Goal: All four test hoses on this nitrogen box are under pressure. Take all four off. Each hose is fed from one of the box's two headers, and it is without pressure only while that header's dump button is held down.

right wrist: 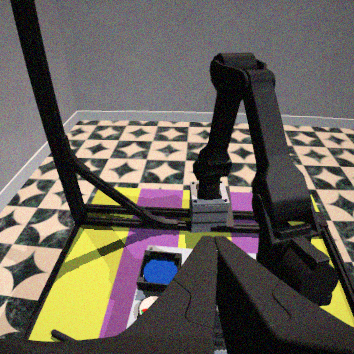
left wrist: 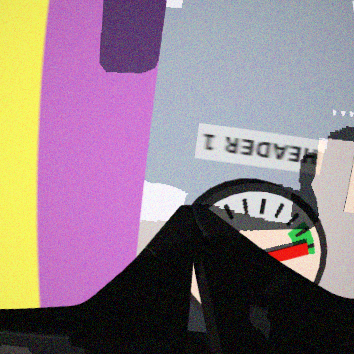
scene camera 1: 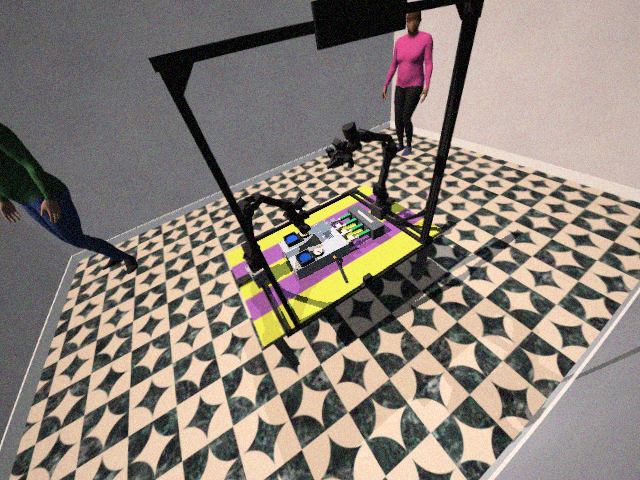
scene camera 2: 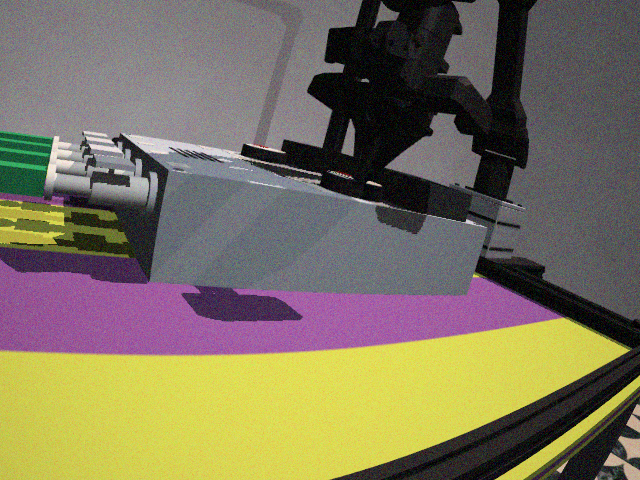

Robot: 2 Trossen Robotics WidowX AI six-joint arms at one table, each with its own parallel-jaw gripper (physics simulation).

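Seen in the pictures: left gripper, fingertip midpoint: [left wrist: 190,216] [scene camera 2: 358,181]; right gripper, fingertip midpoint: [right wrist: 211,246] [scene camera 1: 327,168]; left arm's base, origin of the base link: [right wrist: 208,191] [scene camera 1: 256,267] [scene camera 2: 489,196]; right arm's base, origin of the base link: [scene camera 1: 381,203].
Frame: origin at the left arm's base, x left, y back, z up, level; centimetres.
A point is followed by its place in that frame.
The nitrogen box [scene camera 1: 316,266] @(z -7.8, x -18.2, y -27.6 cm) [scene camera 2: 310,248] @(z -7.5, x 7.9, y -42.1 cm) [left wrist: 240,85] @(z -3.2, x 4.5, y -42.2 cm) carries two blue dump buttons [scene camera 1: 292,238] @(z -1.5, x 5.8, y -27.9 cm) [scene camera 1: 305,256] @(z -1.6, x -12.6, y -25.3 cm) [right wrist: 161,271] @(z -1.5, x -12.8, y -24.6 cm). Green hoses [scene camera 1: 356,227] @(z -4.7, x -13.6, y -64.0 cm) [scene camera 2: 25,173] @(z -5.1, x 1.9, y -64.4 cm) meet white couplings [scene camera 2: 118,191] @(z -5.5, x 3.3, y -57.2 cm) at its end. In the left wrist view, the gauge by the label HEADER 1 [left wrist: 250,147] @(z -3.1, x 4.1, y -39.8 cm) has its red needle [left wrist: 292,251] @(z -1.5, x 2.9, y -36.0 cm) in the green band. My left gripper [scene camera 1: 305,230] @(z -1.7, x 6.6, y -37.4 cm) [scene camera 2: 369,173] @(z -1.7, x 6.6, y -37.4 cm) [left wrist: 190,216] @(z -1.7, x 6.6, y -37.4 cm) is shut and empty, tips low over that gauge's edge; its fingers partly hide the gauge. Contact cannot be told. My right gripper [scene camera 1: 331,156] @(z 39.8, x -8.6, y -51.8 cm) [right wrist: 211,246] @(z 39.8, x -8.6, y -51.8 cm) is shut and empty, high above the table.
A dark grey block [scene camera 1: 373,223] @(z -3.1, x -20.0, y -72.5 cm) stands at the hoses' far ends. The second gauge [scene camera 1: 318,251] @(z -1.6, x -14.9, y -32.9 cm) [right wrist: 149,304] @(z -1.7, x -15.1, y -32.0 cm) sits beside the nearer blue button. A black frame [scene camera 1: 206,139] @(z 78.6, x -40.3, y -0.5 cm) [right wrist: 47,115] @(z 24.3, x -38.3, y -0.8 cm) rises around the striped table. Two people stand beyond it.
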